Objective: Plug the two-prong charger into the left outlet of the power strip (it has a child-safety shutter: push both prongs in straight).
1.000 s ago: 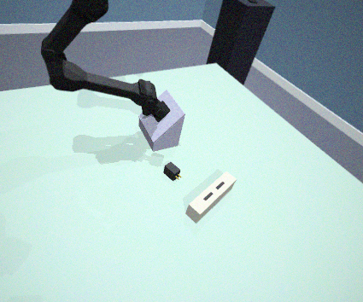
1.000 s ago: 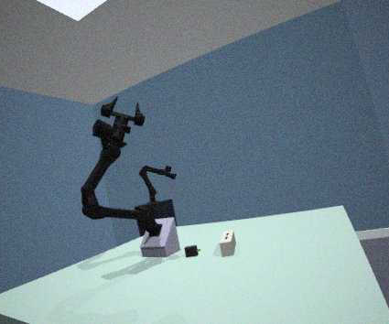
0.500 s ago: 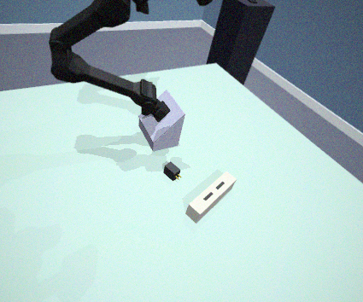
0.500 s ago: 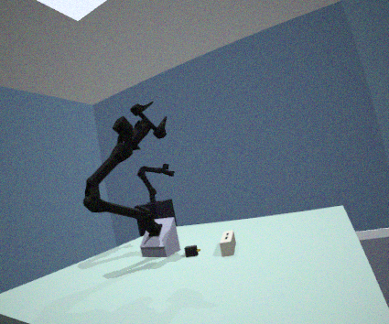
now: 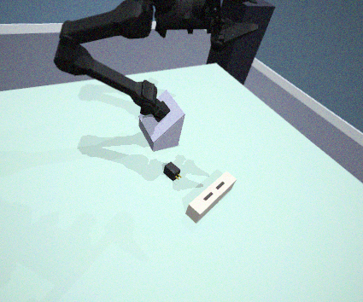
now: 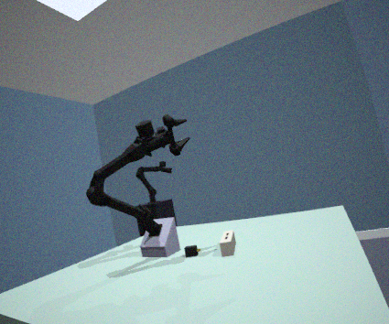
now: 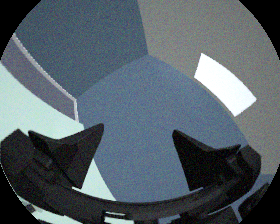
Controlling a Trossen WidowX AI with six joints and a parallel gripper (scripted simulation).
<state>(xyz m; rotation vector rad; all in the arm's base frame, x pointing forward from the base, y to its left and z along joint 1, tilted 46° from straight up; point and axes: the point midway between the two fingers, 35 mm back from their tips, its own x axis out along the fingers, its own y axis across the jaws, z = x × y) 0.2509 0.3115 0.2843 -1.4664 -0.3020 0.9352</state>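
The dark charger lies 53 cm below my gripper tip, 8 cm to the right of it and 4 cm behind it.
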